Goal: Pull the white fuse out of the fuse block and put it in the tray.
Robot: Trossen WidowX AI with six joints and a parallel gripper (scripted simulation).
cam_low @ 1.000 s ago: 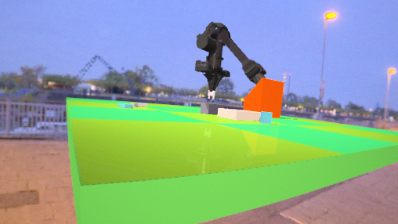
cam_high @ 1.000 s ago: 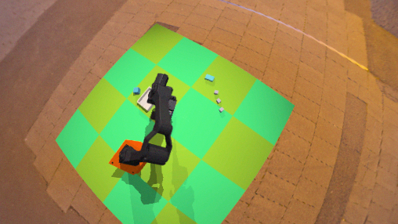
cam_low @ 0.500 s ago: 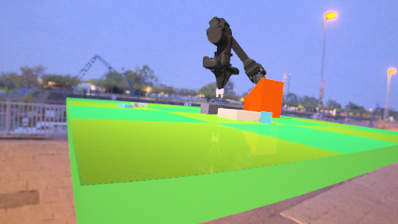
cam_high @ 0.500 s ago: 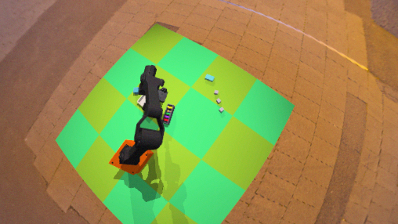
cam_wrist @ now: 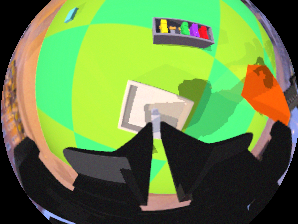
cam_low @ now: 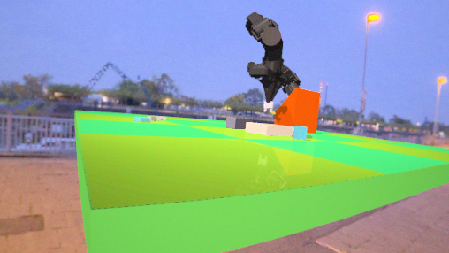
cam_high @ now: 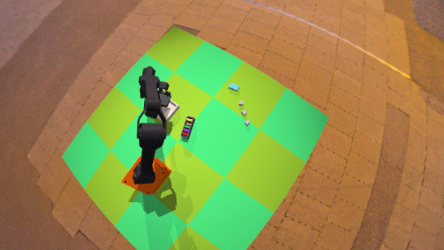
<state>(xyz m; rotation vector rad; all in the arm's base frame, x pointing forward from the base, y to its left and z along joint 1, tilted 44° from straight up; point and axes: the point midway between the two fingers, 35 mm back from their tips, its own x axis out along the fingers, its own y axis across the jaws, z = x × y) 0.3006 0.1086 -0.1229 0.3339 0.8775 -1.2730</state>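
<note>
My gripper tip is now 1 cm past the tray, 2 cm to the right of it and 10 cm above it. Round my gripper tip: white fuse (1 cm below); then small cyan cube (2 cm behind, 13 cm to the left, 8 cm below).
</note>
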